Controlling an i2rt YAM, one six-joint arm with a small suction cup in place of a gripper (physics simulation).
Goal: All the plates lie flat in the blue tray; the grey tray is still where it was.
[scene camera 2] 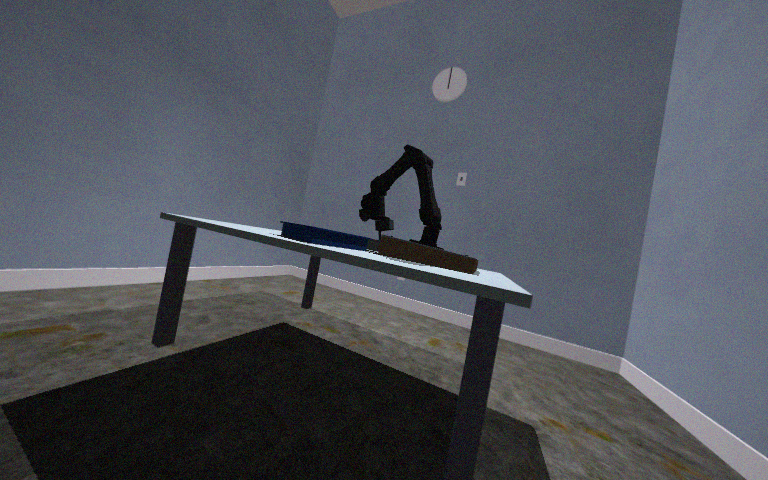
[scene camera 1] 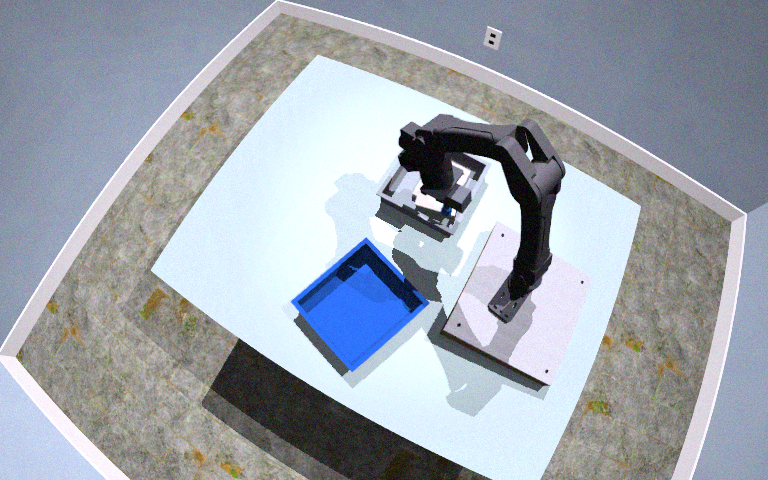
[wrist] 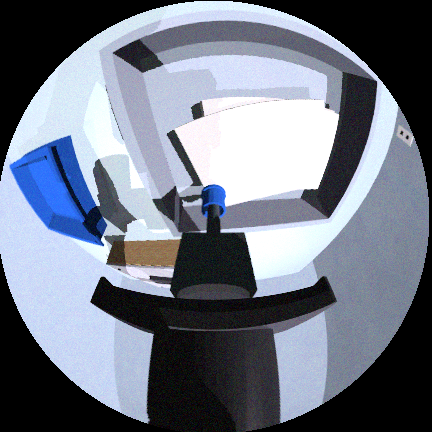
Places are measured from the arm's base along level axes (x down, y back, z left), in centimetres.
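Pixels of known places: hand, its tool point: [scene camera 1: 447, 212] [wrist: 213, 194]; arm's base, origin of its link: [scene camera 2: 427, 246] [scene camera 1: 519, 284].
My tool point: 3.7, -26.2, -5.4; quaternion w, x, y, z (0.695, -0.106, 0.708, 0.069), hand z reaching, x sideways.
For each thing: its middle in the pictures, then the offset to it from my tool point, as dx, dy, dz.
- grey tray, middle of its body: [wrist: 270, 138] [scene camera 1: 435, 182] [scene camera 2: 373, 244] -0.3, -7.8, -5.0
- blue tray, middle of its body: [scene camera 1: 359, 305] [wrist: 50, 196] [scene camera 2: 325, 236] -0.3, -1.5, +33.4
The grey tray [scene camera 1: 391, 187] [wrist: 135, 120] stands at the middle of the table, under my wrist. White square plates [scene camera 1: 427, 202] [wrist: 261, 157] lie in it, one over another [wrist: 227, 105]; I cannot tell how many. My suction cup [scene camera 1: 446, 210] [wrist: 212, 196] [scene camera 2: 383, 225] hovers over the near edge of the top plate and holds nothing. I cannot tell whether it touches the plate. The blue tray [scene camera 1: 396, 270] [scene camera 2: 322, 236] [wrist: 52, 189] stands in front of the grey tray, apart from it. The arm hides much of the grey tray in scene camera 1.
The arm's pale base plate [scene camera 1: 544, 330] [scene camera 2: 425, 255] lies to the right of both trays. The table's edges [scene camera 1: 182, 287] [scene camera 2: 497, 289] are well away from the trays. A dark rug [scene camera 2: 271, 403] lies on the floor below.
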